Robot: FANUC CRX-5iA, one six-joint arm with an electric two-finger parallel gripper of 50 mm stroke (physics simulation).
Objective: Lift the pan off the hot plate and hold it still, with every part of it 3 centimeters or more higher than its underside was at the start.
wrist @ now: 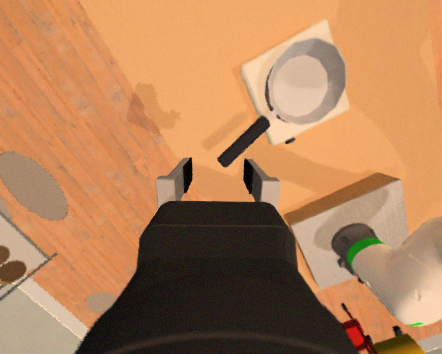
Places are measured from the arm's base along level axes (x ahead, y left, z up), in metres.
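Pixels of known places: gripper, fingertip midpoint: [218, 169]; arm's base at its link origin: [351, 239].
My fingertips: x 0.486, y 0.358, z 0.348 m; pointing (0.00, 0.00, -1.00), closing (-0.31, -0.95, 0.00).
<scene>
Ahead of a thing's pixels: the offset from my fingertips to its top centre. "spot": to the spot under its first point.
The grey pan [301, 82] sits on the cream square hot plate {spot: dx -0.047, dy -0.179, dz -0.355 m} [280, 135] in the upper right of the wrist view. Its black handle {dx -0.024, dy -0.063, dz -0.262 m} [245, 141] sticks out down and to the left, past the hot plate's edge. My gripper [218, 169] is open, with its two fingers wide apart and nothing between them. The handle's free end shows just beyond the fingertips, between them and nearer the right finger. The height of the fingers above the handle is hard to tell from this view.
A grey-topped block [400, 215] carries the robot's base at the lower right. A red object [354, 334] and a yellow one [400, 346] lie below it. A rack with brown round items [12, 271] is at the lower left. Wooden floor [75, 125] runs along the left.
</scene>
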